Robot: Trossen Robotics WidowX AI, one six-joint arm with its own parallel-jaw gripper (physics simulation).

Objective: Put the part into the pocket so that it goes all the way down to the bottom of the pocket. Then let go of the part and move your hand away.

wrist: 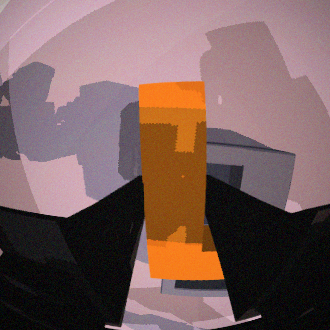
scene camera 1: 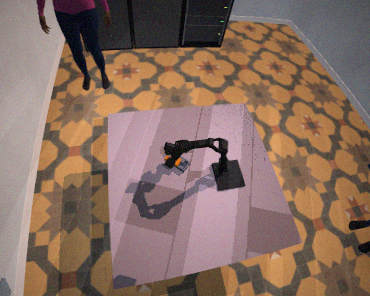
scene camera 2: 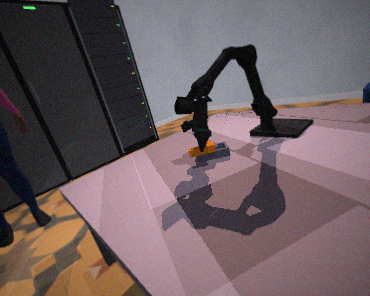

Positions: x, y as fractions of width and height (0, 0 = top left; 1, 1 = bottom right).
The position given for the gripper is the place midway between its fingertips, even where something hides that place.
Note:
The gripper (wrist: 0.53, 0.55) grips an orange block (wrist: 0.52, 0.37). Further things: a grey pocket block (wrist: 0.80, 0.53).

